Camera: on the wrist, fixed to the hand. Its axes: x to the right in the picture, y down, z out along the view.
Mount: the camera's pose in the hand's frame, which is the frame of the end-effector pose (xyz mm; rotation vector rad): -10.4 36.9 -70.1 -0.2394 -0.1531 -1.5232
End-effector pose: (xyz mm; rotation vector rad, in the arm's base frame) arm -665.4 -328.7 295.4 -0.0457 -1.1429 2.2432
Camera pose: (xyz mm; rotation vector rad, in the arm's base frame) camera -655.0 -299.8 221.6 0.6726 -0.9399 0.7578
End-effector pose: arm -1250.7 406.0 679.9 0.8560 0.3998 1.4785
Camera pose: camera -1327.2 409.2 657.2 0.2504 0.5462 0.0335
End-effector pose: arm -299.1 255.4 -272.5 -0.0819 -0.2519 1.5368
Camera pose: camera -320.4 253.8 -349.5 0.0459 -0.4654 -0.0073
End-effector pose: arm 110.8 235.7 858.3 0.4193 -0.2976 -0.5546
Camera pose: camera 145.4 291.1 812.3 0.3085 0.0048 -2.0948
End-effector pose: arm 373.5 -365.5 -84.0 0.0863 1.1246 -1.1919
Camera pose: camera 357.3 -301.4 -128.8 -1.2213 1.1280 -2.2763
